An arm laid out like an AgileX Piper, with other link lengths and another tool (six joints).
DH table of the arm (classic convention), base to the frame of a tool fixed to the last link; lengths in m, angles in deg. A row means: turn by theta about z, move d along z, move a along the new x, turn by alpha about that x. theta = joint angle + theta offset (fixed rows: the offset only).
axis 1: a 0  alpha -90  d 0.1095  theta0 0
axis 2: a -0.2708  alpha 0  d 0  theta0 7.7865
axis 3: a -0.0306  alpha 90  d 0  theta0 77.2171
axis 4: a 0  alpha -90  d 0.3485  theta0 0
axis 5: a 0  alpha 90  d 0  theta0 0
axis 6: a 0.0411  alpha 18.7  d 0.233  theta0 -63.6
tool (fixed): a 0  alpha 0  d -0.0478  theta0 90
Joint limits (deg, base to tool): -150..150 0..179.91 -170..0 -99.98..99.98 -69.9..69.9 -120..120
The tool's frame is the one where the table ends.
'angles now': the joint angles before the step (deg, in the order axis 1, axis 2, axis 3, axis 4, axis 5, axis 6). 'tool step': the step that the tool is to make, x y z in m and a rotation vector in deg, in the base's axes. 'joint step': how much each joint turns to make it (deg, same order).
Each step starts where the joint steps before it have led.
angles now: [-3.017, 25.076, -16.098, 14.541, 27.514, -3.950]
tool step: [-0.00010, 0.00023, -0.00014, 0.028, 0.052, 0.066]
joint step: [0.001, 0.002, 0.000, 0.119, 0.067, -0.111]
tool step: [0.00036, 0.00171, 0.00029, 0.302, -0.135, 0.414]
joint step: [-0.002, -0.003, 0.001, 1.144, 0.002, -0.976]
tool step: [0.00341, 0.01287, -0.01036, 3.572, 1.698, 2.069]
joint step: [0.003, 2.750, -0.001, 8.122, -0.003, -5.473]
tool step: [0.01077, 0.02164, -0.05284, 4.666, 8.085, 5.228]
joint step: [-0.003, 14.185, -0.063, 19.295, -1.472, -18.376]
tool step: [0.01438, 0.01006, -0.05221, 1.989, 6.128, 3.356]
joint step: [0.000, 17.295, -2.215, 20.087, -2.334, -22.245]
